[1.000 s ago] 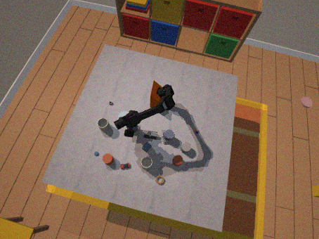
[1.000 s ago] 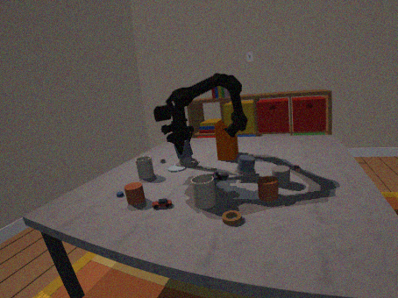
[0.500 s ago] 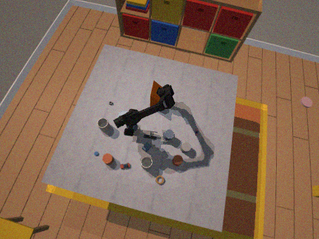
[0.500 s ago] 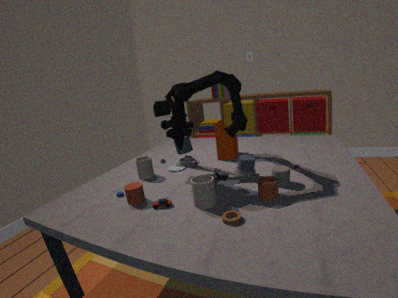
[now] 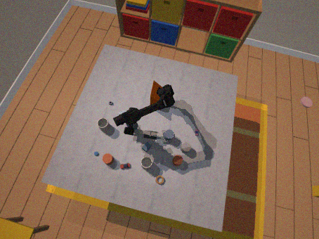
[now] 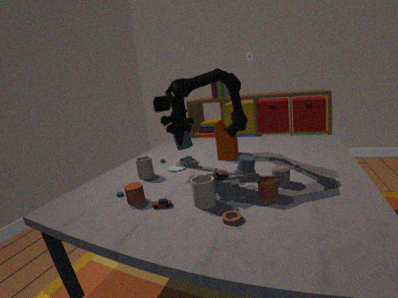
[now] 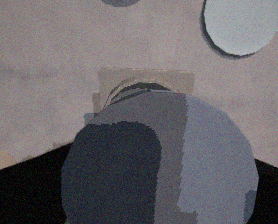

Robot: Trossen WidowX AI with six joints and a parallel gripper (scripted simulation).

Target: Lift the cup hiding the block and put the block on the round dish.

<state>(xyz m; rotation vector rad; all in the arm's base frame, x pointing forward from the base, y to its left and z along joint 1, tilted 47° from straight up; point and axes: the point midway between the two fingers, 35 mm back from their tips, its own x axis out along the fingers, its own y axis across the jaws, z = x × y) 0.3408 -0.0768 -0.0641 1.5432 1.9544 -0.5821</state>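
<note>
Now: gripper tip 20 mm to the left of the grey-blue cup and 10 mm below it. Round my gripper tip: grey piece (10 mm to the left, 80 mm below); then red toy car (260 mm ahead, 40 mm to the left, 150 mm below); then pale round dish (100 mm behind, 120 mm to the right, 160 mm below).
</note>
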